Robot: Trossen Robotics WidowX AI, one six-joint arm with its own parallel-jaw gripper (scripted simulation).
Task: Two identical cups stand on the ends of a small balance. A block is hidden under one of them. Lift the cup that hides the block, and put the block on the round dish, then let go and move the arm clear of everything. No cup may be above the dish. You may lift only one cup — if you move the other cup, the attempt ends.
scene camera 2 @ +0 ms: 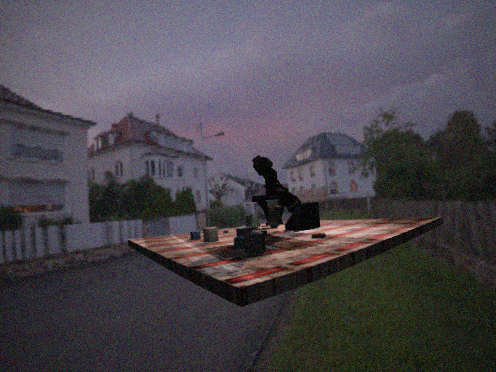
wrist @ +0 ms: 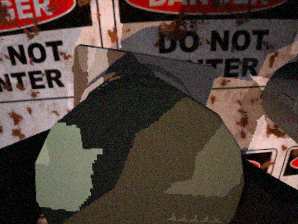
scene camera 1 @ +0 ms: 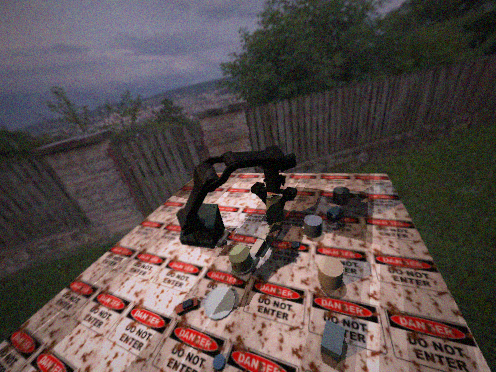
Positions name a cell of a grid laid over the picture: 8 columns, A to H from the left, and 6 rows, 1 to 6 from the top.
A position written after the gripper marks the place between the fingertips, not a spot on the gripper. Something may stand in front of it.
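Note:
The gripper (scene camera 1: E4) shares the scene with a balance (scene camera 1: E4) and an olive cup (wrist: D4). From the wrist, the gripper (wrist: D4) can be seen too.

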